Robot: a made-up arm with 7 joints. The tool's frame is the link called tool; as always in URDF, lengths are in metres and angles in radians.
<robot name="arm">
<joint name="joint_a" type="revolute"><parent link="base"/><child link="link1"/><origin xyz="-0.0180 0.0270 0.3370" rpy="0.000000 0.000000 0.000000"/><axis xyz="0 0.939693 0.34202"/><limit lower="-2.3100" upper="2.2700" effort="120" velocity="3"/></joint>
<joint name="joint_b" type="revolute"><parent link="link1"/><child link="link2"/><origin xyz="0.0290 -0.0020 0.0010" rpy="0.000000 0.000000 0.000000"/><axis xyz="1 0 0"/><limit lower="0.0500" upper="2.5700" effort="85" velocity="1.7"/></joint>
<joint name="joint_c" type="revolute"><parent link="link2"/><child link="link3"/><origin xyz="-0.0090 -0.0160 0.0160" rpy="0.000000 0.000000 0.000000"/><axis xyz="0 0 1"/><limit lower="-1.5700" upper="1.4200" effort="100" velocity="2.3"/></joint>
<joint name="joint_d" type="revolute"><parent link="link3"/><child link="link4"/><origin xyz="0.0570 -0.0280 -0.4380" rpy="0.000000 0.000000 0.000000"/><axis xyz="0 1 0"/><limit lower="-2.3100" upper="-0.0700" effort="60" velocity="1.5"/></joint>
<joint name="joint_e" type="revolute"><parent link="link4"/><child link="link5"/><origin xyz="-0.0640 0.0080 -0.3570" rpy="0.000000 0.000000 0.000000"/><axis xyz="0 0 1"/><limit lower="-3.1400" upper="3.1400" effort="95" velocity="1.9"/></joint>
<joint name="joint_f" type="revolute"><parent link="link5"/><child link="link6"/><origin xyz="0.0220 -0.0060 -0.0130" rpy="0.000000 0.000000 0.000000"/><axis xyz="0 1 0"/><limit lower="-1.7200" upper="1.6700" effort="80" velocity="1.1"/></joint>
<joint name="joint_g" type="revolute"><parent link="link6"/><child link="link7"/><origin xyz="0.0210 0.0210 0.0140" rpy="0.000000 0.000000 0.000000"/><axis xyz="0 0 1"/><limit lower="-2.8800" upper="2.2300" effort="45" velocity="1.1"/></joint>
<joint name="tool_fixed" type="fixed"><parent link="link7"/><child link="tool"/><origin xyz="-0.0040 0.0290 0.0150" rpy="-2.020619 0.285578 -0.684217"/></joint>
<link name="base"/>
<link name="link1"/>
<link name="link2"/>
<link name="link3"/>
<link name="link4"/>
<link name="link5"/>
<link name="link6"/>
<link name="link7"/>
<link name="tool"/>
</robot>
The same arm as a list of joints. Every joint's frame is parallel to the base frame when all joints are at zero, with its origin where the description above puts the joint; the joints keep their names.
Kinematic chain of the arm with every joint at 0, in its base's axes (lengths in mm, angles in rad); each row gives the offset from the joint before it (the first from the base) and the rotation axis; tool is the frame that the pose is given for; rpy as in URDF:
joint_a: xyz -18.0 27.0 337.0 axis 0 0.9397 0.342
joint_b: xyz 29.0 -2.0 1.0 axis +x
joint_c: xyz -9.0 -16.0 16.0 axis +z
joint_d: xyz 57.0 -28.0 -438.0 axis +y
joint_e: xyz -64.0 8.0 -357.0 axis +z
joint_f: xyz 22.0 -6.0 -13.0 axis +y
joint_g: xyz 21.0 21.0 14.0 axis +z
tool: xyz -4.0 29.0 15.0 rpy -2.0206 0.2856 -0.6842
Joint limits (rad, base to tool): -2.3100..2.2700 0.0500..2.5700 -1.5700..1.4200 -2.3100..-0.0700 -3.1400..3.1400 -1.7200..1.6700 -2.8800..2.2300

